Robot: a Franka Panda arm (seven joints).
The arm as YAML. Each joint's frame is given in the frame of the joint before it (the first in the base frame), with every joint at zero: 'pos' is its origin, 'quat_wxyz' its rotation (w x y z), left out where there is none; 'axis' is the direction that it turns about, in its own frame. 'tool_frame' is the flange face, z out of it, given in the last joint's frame.
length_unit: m
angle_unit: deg
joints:
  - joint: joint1
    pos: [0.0, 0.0, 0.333]
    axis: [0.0, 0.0, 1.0]
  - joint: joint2
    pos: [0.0, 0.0, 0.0]
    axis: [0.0, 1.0, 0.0]
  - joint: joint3
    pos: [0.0, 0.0, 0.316]
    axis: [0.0, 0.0, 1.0]
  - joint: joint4
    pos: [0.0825, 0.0, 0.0]
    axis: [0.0, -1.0, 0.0]
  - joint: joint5
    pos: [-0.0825, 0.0, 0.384]
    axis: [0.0, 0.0, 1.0]
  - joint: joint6
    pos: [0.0, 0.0, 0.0]
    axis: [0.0, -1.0, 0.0]
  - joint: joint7
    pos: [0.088, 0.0, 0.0]
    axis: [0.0, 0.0, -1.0]
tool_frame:
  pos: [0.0, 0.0, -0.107]
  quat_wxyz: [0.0, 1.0, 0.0, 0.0]
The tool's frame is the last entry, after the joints.
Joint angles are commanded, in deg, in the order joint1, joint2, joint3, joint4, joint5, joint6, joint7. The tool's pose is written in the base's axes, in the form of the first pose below.
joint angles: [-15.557, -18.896, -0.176, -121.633, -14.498, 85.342, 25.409]
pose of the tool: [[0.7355 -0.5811 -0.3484], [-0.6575 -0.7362 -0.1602], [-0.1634 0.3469 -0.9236]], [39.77 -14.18 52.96]
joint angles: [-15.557, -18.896, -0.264, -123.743, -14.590, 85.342, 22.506]
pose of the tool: [[0.7563 -0.5316 -0.3814], [-0.6184 -0.7711 -0.1516], [-0.2135 0.3505 -0.9119]], [39.26 -14.12 51.33]
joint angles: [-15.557, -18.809, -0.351, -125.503, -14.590, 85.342, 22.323]
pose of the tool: [[0.7501 -0.5193 -0.4096], [-0.6149 -0.7756 -0.1426], [-0.2436 0.3588 -0.9011]], [38.81 -14.06 49.92]
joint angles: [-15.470, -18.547, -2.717, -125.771, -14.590, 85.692, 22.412]
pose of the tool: [[0.7267 -0.5484 -0.4138], [-0.6393 -0.7603 -0.1151], [-0.2515 0.3482 -0.9031]], [38.27 -15.73 49.50]
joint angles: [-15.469, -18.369, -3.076, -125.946, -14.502, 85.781, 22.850]
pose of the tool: [[0.7177 -0.5572 -0.4176], [-0.6482 -0.7537 -0.1083], [-0.2544 0.3484 -0.9022]], [38.20 -15.97 49.23]
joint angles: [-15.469, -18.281, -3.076, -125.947, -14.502, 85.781, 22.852]
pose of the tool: [[0.7173 -0.5567 -0.4189], [-0.6481 -0.7539 -0.1079], [-0.2557 0.3489 -0.9016]], [38.22 -15.98 49.17]
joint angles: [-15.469, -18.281, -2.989, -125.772, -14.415, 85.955, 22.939]
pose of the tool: [[0.7191 -0.5587 -0.4133], [-0.6483 -0.7535 -0.1093], [-0.2503 0.3465 -0.9040]], [38.34 -15.92 49.31]
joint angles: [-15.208, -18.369, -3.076, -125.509, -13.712, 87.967, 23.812]
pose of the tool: [[0.7249 -0.5789 -0.3734], [-0.6544 -0.7480 -0.1107], [-0.2152 0.3246 -0.9211]], [38.92 -15.78 49.70]
